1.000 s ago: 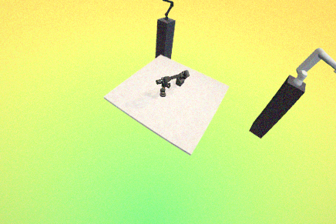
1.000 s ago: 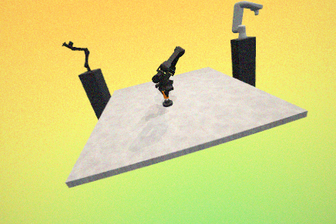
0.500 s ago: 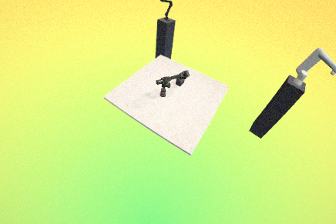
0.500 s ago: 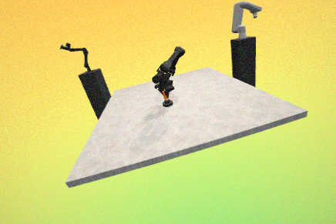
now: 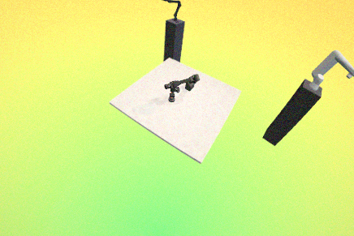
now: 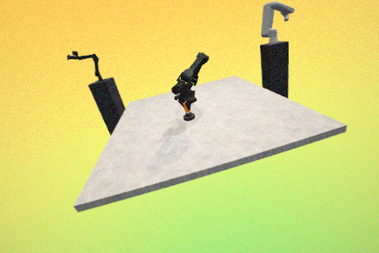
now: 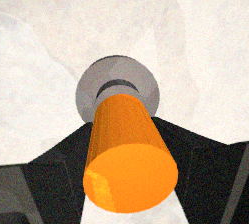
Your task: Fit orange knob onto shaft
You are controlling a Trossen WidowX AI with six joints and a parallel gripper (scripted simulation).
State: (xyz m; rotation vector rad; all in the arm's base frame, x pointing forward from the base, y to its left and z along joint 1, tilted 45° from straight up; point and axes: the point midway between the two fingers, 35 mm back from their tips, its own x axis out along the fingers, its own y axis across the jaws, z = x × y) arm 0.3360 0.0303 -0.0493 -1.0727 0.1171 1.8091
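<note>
My gripper tip is 30 mm below the orange knob. From my gripper tip the other things lie so: silver shaft (40 mm below).
</note>
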